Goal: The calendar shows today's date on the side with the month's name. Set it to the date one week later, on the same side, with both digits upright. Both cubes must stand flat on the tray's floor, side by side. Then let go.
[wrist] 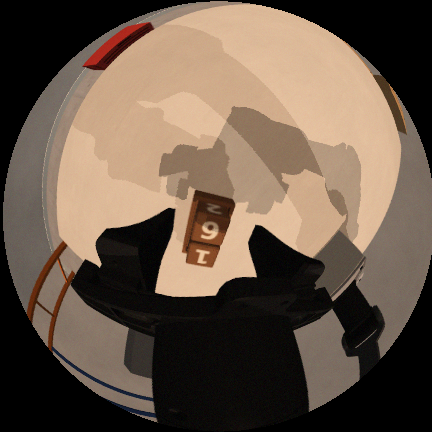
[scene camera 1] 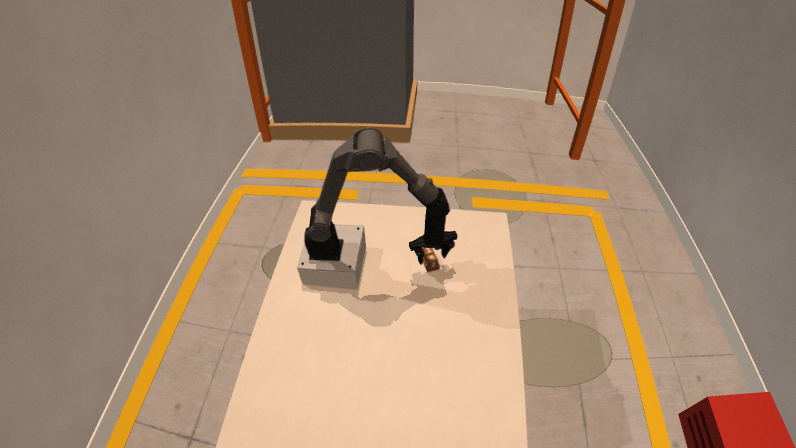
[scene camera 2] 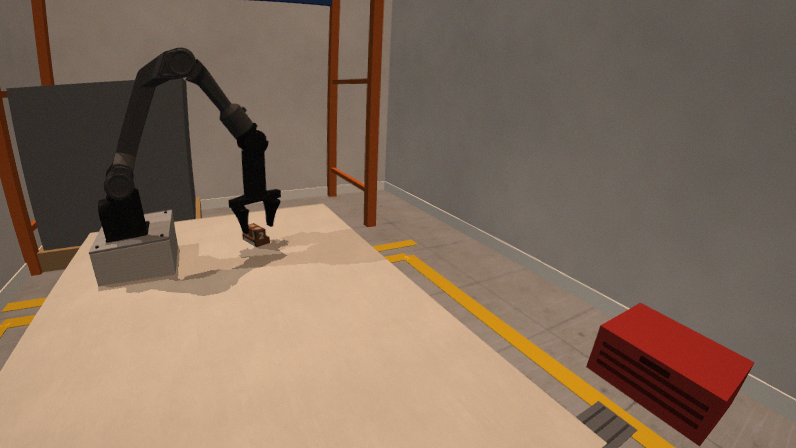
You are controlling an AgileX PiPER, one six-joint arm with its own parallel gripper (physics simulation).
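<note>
The small brown calendar stands on the table below the arm. In the wrist view, one cube has a 6 or 9 on its upward face and a 2 on its end face. The other cube beside it shows a 1 that looks upside down there. A strip of the brown tray shows along their left side. The month's name is not readable in any view. My gripper is open and low over the calendar, with its fingers apart on either side and no cube held.
The grey base block of the arm stands on the pale table, left of the calendar in the scene views. A red box lies beyond the table. Orange posts stand behind.
</note>
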